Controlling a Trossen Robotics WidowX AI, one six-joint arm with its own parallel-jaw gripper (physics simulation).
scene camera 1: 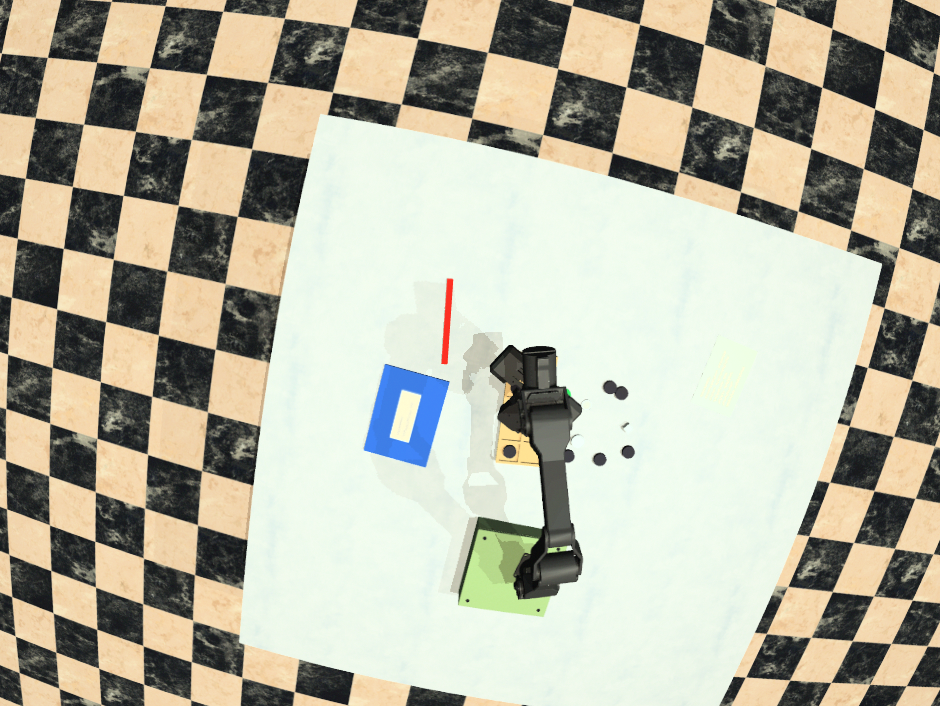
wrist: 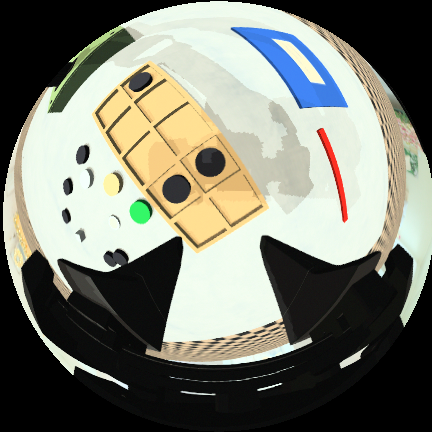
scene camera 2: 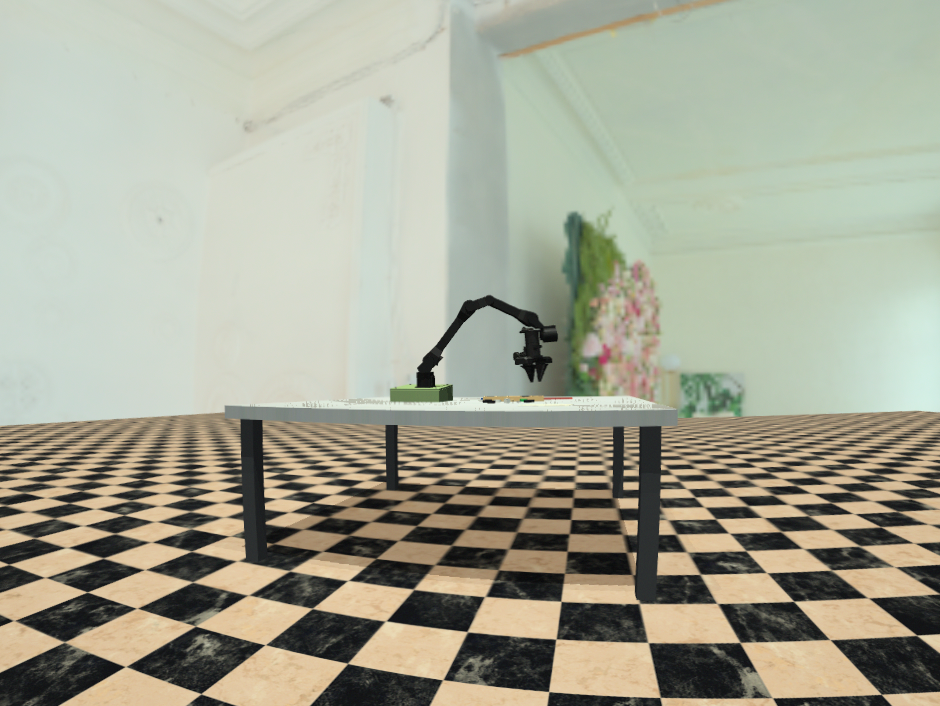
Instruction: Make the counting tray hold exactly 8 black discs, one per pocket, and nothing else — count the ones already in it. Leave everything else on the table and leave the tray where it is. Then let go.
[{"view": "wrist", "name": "my gripper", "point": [221,241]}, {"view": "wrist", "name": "tan counting tray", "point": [154,133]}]
